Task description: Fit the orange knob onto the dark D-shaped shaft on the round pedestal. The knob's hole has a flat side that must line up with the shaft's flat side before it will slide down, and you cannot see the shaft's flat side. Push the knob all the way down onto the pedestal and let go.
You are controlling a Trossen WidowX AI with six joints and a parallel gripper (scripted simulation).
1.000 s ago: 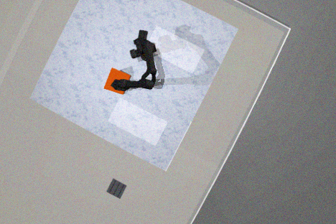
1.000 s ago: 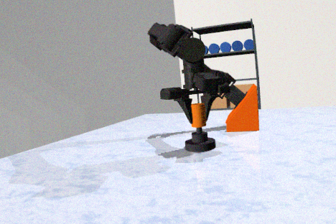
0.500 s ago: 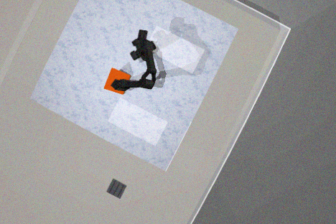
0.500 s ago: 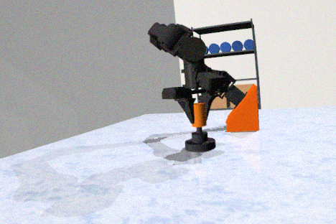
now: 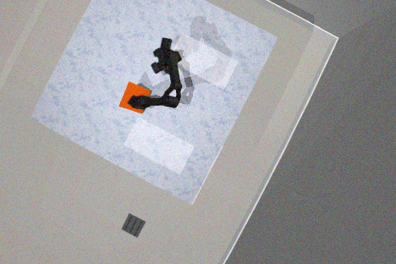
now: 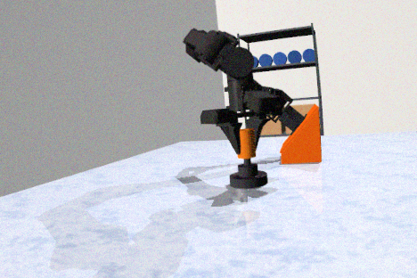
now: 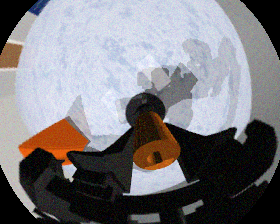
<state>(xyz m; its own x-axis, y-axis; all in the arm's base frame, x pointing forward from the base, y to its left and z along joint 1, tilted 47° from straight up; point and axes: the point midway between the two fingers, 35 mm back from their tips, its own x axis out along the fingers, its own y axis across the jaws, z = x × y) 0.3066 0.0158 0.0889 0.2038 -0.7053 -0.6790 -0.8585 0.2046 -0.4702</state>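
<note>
Right now the orange knob is 2 cm above my gripper tip. Also, from my gripper tip: dark round pedestal (4 cm below).
</note>
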